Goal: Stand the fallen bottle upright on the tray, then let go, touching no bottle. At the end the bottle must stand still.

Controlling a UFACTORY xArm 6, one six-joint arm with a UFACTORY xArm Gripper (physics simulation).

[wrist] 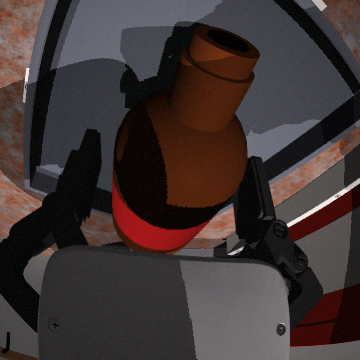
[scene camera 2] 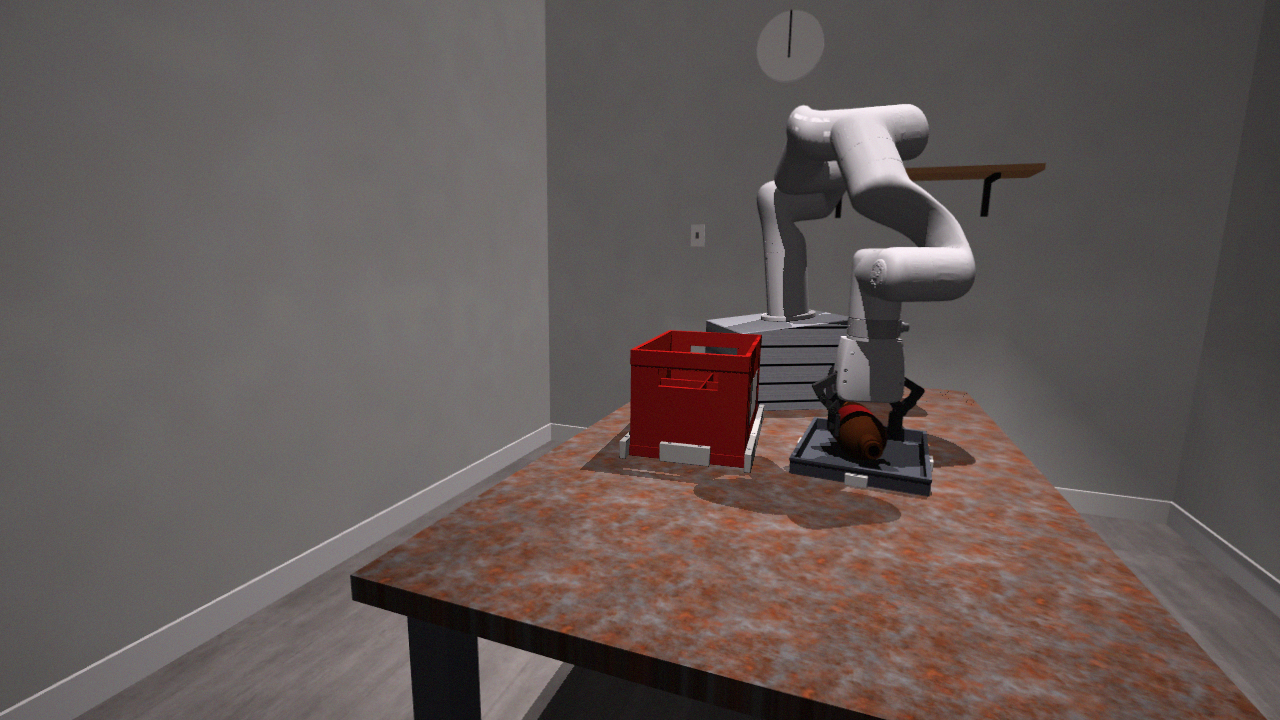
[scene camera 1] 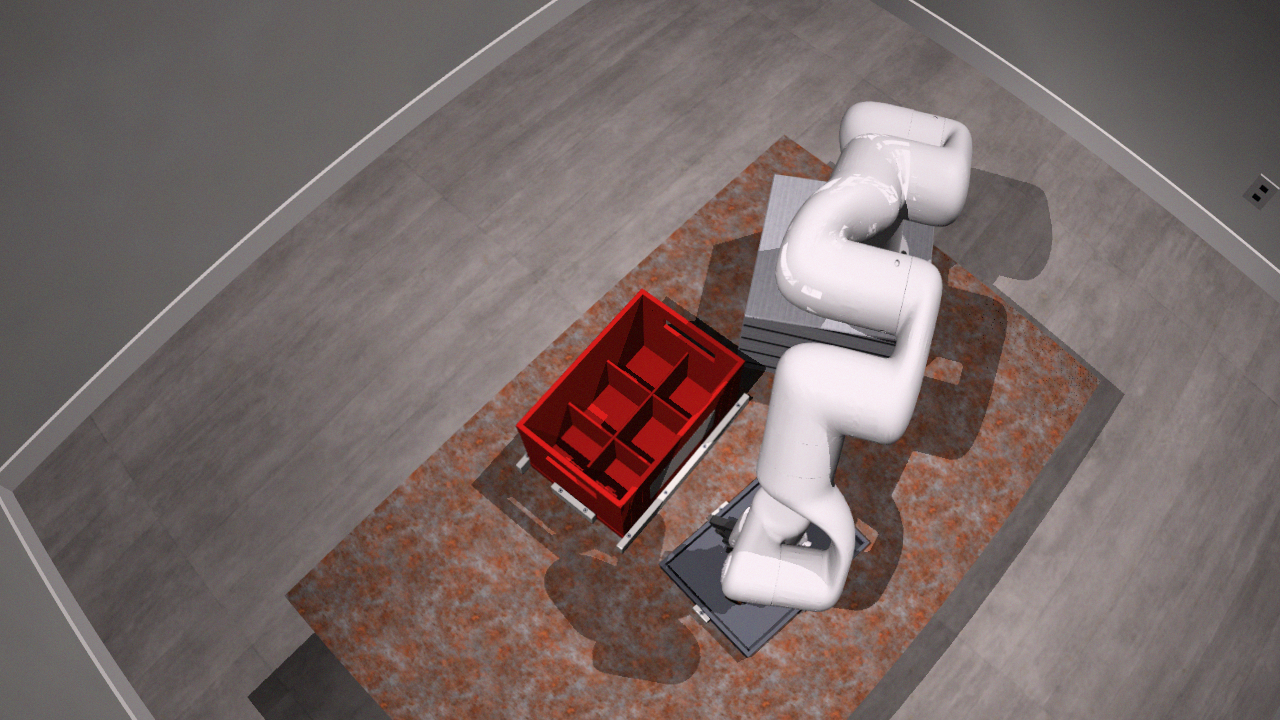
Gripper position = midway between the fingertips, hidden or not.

Observation:
In view: my gripper [scene camera 2: 863, 436], a brown bottle [scene camera 2: 862, 436] and a low white rail [scene camera 1: 625, 542].
The brown bottle is seen too in the wrist view [wrist: 180, 152]. My gripper shows as well in the wrist view [wrist: 172, 157] and in scene camera 1 [scene camera 1: 760, 558].

